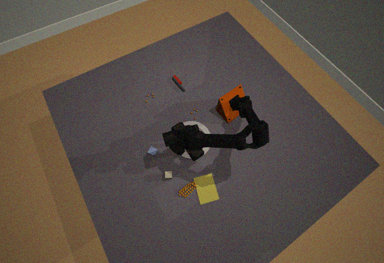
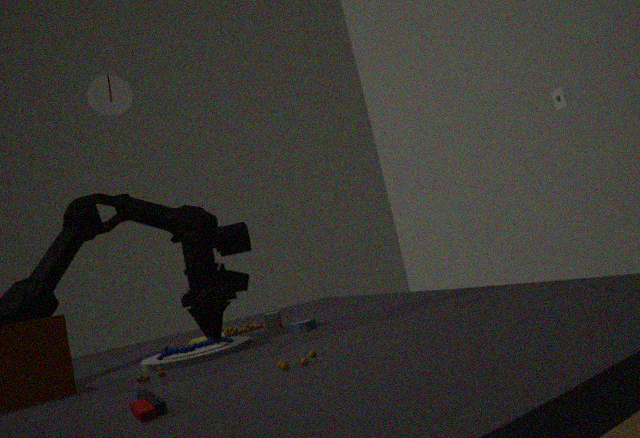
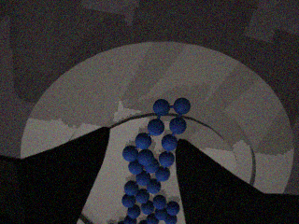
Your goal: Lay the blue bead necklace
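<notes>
Right now my gripper tip is 40 mm past the round white bead board, 20 mm to the left of it and 10 mm above it. Round my gripper tip: cream cube (150 mm ahead, 60 mm to the left); yellow sheet (50 mm ahead, 210 mm to the left, 10 mm below); light blue cube (150 mm ahead, 90 mm to the right, 10 mm below).
</notes>
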